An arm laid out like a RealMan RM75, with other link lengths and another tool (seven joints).
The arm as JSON. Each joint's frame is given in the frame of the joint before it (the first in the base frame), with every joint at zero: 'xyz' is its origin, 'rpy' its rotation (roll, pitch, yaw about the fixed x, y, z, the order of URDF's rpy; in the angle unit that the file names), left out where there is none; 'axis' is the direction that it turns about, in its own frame. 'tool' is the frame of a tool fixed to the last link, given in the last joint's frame.
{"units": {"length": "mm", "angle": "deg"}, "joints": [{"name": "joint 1", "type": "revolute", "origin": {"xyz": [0.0, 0.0, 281.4]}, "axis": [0.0, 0.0, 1.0]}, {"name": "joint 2", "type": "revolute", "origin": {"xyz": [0.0, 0.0, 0.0]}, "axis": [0.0, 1.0, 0.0]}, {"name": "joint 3", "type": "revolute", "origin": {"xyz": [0.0, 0.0, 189.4]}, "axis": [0.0, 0.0, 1.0]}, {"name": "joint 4", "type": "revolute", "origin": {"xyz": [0.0, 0.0, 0.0]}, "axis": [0.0, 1.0, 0.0]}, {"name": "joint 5", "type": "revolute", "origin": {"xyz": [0.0, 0.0, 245.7]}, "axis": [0.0, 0.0, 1.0]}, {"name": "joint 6", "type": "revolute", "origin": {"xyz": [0.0, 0.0, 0.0]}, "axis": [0.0, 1.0, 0.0]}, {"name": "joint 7", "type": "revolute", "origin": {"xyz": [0.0, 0.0, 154.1]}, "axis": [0.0, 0.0, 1.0]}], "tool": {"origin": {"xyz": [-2.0, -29.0, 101.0], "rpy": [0.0, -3.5, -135.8]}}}
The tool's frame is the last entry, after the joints.
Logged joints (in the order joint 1, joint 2, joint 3, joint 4, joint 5, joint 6, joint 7), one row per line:
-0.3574, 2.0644, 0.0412, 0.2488, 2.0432, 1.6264, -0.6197
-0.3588, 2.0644, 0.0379, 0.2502, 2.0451, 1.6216, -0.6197
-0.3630, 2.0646, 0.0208, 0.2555, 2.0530, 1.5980, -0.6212
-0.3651, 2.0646, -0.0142, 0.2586, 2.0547, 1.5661, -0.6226
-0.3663, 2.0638, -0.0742, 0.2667, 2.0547, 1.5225, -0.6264
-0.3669, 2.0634, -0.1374, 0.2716, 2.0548, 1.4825, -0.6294
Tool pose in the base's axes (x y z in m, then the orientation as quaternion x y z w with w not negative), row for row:
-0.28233, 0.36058, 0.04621, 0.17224, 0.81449, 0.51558, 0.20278
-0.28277, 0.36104, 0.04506, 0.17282, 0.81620, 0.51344, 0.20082
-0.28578, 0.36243, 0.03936, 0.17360, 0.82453, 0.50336, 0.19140
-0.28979, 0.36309, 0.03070, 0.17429, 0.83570, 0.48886, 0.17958
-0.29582, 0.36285, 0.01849, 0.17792, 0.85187, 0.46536, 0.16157
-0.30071, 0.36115, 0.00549, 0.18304, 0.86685, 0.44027, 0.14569
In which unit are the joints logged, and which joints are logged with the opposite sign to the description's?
The joints are logged in radians. Opposite sign: joint 2, joint 3.
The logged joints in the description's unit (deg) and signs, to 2 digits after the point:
-20.48, -118.28, -2.36, 14.26, 117.07, 93.19, -35.51
-20.56, -118.28, -2.17, 14.34, 117.18, 92.91, -35.51
-20.80, -118.29, -1.19, 14.64, 117.63, 91.56, -35.59
-20.92, -118.29, 0.81, 14.82, 117.73, 89.73, -35.67
-20.99, -118.25, 4.25, 15.28, 117.73, 87.23, -35.89
-21.02, -118.22, 7.87, 15.56, 117.73, 84.94, -36.06

